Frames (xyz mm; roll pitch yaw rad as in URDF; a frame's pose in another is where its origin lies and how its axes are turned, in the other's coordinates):
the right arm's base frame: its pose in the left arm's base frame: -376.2 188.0 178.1 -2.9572 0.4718 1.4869
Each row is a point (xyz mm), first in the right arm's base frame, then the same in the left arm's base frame.
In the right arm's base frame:
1: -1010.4 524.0 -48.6
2: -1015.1 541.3 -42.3
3: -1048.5 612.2 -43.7
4: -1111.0 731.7 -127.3
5: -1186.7 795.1 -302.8
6: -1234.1 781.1 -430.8
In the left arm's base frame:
1: 68.7 -774.6 594.3
2: 83.8 -784.4 588.1
3: 150.6 -825.2 592.9
4: 280.6 -864.5 675.0
5: 375.2 -866.7 852.7
6: 386.2 -851.4 988.6

